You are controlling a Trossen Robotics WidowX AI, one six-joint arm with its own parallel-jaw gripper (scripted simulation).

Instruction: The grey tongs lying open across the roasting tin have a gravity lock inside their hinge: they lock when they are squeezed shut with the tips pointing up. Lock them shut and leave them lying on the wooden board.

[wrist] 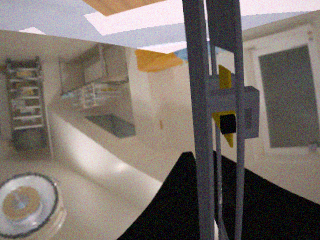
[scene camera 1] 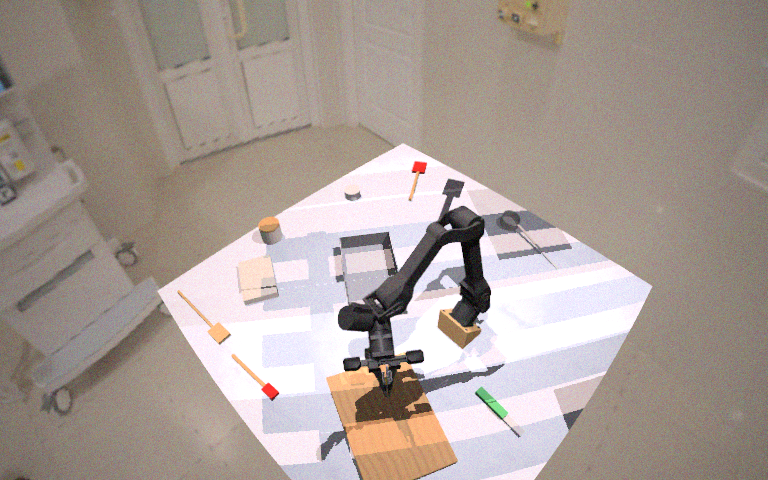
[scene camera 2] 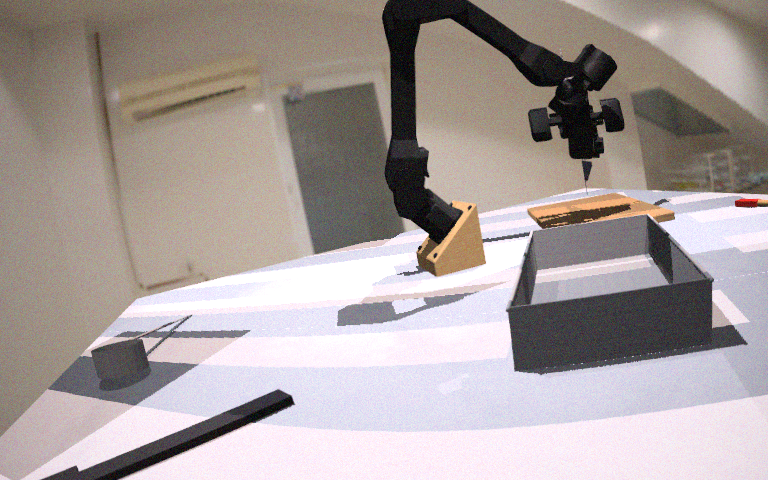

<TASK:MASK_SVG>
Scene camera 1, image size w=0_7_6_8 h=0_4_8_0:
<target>my gripper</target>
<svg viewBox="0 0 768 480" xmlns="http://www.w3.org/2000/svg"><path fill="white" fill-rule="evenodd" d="M373 331L368 333L369 347L365 349L365 359L345 357L343 360L344 371L352 372L358 371L360 367L368 367L369 373L373 373L385 397L387 397L386 386L382 383L382 371L379 366L388 364L388 371L391 371L392 382L388 384L388 394L390 397L395 371L401 368L400 363L407 362L409 365L420 364L424 361L424 351L421 349L408 350L405 352L405 355L395 356L392 331Z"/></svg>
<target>tan block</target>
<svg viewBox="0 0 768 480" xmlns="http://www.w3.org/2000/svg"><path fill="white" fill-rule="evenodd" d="M270 254L238 263L241 292L245 305L279 297Z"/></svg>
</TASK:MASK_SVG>
